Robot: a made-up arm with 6 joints.
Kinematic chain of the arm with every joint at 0, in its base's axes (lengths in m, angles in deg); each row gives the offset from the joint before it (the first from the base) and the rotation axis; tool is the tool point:
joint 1: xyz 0 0 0.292 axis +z
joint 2: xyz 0 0 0 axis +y
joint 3: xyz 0 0 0.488 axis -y
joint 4: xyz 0 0 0 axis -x
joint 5: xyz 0.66 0 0 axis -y
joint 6: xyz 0 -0.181 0 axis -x
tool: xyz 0 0 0
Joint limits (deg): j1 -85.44..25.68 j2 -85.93..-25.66 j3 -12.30..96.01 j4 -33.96..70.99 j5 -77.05..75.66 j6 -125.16..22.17
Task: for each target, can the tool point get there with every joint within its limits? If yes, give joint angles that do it. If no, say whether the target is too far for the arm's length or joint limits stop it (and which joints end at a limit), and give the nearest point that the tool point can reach.
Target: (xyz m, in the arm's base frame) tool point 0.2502 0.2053 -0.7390
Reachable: no: joint limits stop it (at a limit: joint 1, joint 2, joint 3, joint 4) | nearest point -0.1495 1.1323 0.1333 | short by 1.334 m
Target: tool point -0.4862 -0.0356 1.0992
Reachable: yes | joints -14.29 -73.27 8.17 31.41 -6.30 -55.32
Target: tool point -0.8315 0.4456 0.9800
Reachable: yes | joints -35.13 -51.23 82.22 50.97 -5.95 -9.39
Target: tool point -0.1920 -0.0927 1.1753
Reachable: yes | joints -30.94 -54.34 13.38 -10.04 -17.32 -63.83
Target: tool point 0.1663 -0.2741 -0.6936
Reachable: no: joint limits stop it (at a limit: joint 1, joint 2, joint 3, joint 4) | nearest point -1.0024 -0.5474 0.1333 | short by 1.457 m
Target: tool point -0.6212 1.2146 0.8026
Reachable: no: too far | nearest point -0.4995 0.9767 0.7026 | short by 0.285 m
